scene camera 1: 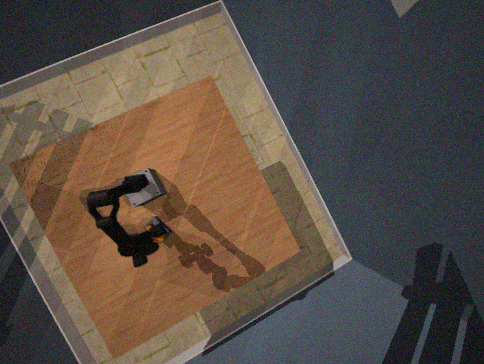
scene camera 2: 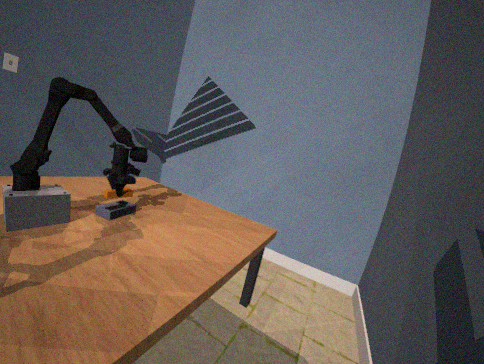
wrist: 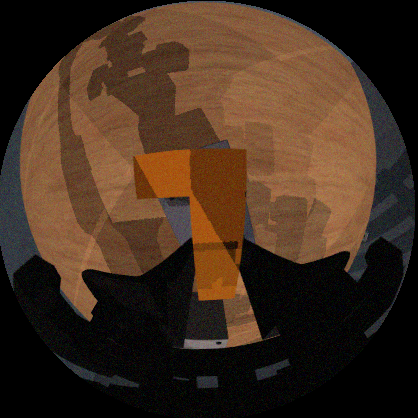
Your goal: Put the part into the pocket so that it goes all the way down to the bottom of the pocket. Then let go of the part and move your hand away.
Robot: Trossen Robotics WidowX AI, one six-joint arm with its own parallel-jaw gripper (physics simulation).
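Frame: origin at the arm's base, x right, y back, z down, level; metres.
Seen in the pictures: gripper, fingertip midpoint: (scene camera 1: 152, 232) (scene camera 2: 116, 195) (wrist: 214, 241); arm's base, link origin: (scene camera 1: 141, 181) (scene camera 2: 25, 188).
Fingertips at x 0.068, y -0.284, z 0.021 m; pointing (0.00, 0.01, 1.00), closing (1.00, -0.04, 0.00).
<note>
Pixels of each thing's top centre, then the offset from my fingertips to it. Level surfaces: height alone.
- orange L-shaped part, top centre: (wrist: 192, 248) (scene camera 2: 118, 189) (scene camera 1: 154, 233) dx -0.015, dy -0.010, dz -0.022 m
- dark grey block with the pocket, top centre: (wrist: 207, 214) (scene camera 2: 116, 205) (scene camera 1: 157, 230) dx -0.003, dy -0.005, dz +0.048 m
- wooden table, surface height: dz +0.084 m
The orange L-shaped part (scene camera 1: 159, 240) (scene camera 2: 110, 194) (wrist: 217, 175) is held in my gripper (scene camera 1: 154, 234) (scene camera 2: 119, 194) (wrist: 214, 241), which is shut on its long arm. In the wrist view the short arm points left at the far end. The dark grey block with the pocket (scene camera 1: 161, 223) (scene camera 2: 118, 215) (wrist: 178, 220) lies on the table beneath the part. In scene camera 2 the part is raised above the block, with a gap between them. The part hides most of the pocket in the wrist view, so their alignment is hard to tell.
The grey base box (scene camera 1: 150, 198) (scene camera 2: 37, 212) of the arm stands near the block on the wooden table (scene camera 1: 210, 150) (scene camera 2: 200, 260) and shows at the bottom of the wrist view. Shadows of the arm fall across the table top.
</note>
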